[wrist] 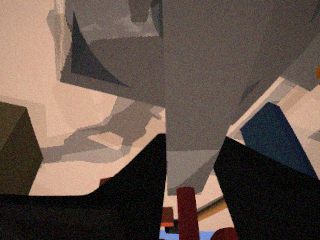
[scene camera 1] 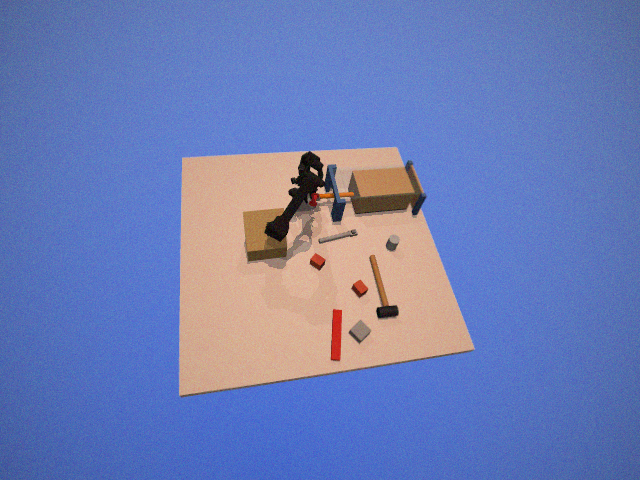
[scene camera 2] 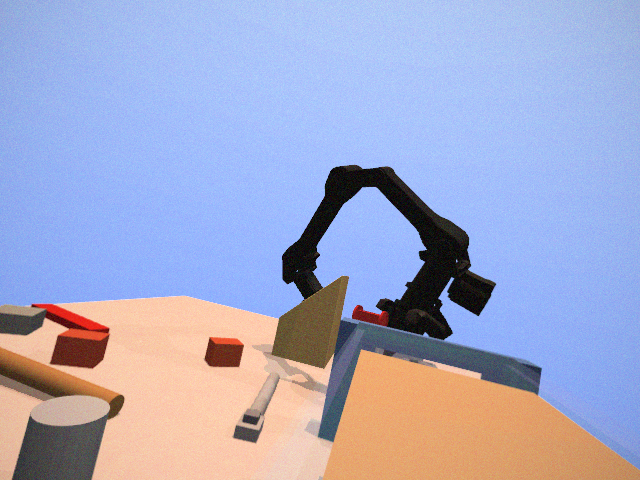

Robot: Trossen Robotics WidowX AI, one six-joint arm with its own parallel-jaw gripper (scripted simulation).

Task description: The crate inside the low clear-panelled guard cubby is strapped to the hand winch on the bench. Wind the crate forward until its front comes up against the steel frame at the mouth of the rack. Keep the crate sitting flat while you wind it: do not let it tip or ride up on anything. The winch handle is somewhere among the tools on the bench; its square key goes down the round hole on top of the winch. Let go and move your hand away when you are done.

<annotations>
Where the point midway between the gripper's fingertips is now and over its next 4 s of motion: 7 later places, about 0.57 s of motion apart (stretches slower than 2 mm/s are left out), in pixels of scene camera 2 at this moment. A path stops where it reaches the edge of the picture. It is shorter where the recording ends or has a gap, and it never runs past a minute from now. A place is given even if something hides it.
The gripper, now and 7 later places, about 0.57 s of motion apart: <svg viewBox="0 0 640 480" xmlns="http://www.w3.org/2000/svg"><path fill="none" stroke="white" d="M382 355L381 359L380 359L398 305L401 293L401 293L382 296L381 304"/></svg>
</annotations>
